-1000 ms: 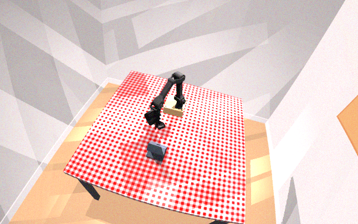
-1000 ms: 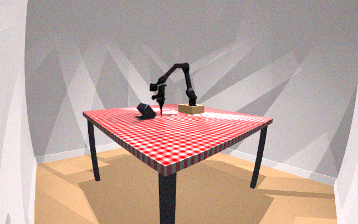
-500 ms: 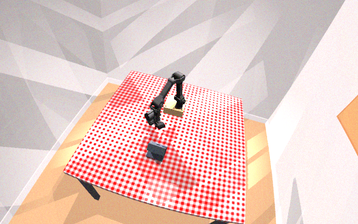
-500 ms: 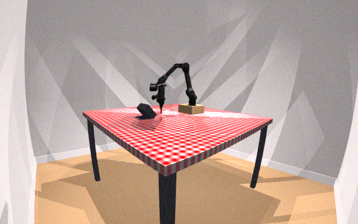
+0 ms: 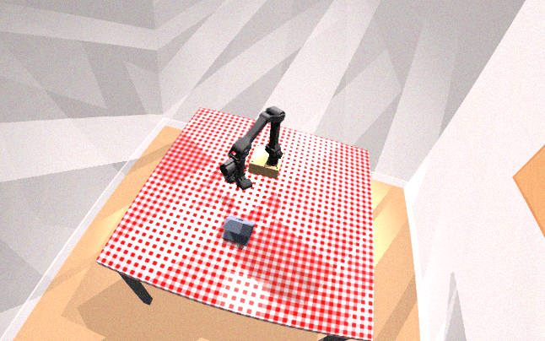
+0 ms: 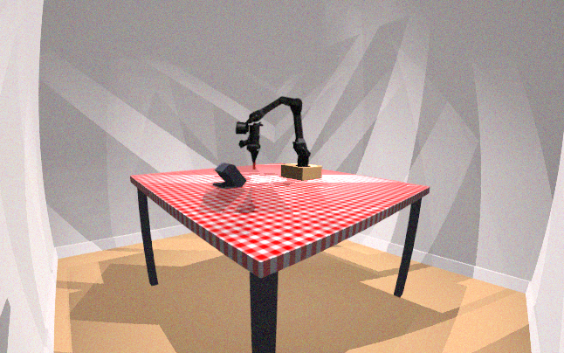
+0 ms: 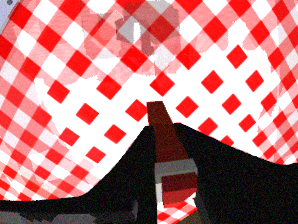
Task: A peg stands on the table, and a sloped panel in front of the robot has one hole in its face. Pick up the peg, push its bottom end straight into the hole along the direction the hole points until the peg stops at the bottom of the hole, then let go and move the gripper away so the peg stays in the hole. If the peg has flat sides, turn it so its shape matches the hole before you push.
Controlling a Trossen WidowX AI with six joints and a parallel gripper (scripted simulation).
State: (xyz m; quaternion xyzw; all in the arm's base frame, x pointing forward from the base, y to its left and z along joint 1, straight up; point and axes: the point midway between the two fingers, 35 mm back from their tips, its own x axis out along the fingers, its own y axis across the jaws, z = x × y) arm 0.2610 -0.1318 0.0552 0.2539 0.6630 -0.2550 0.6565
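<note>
Now: gripper tip 200 mm short of the panel, 80 mm to the right of it and 50 mm above it. From my gripper tip the other things lie so: peg (20 mm above).
</note>
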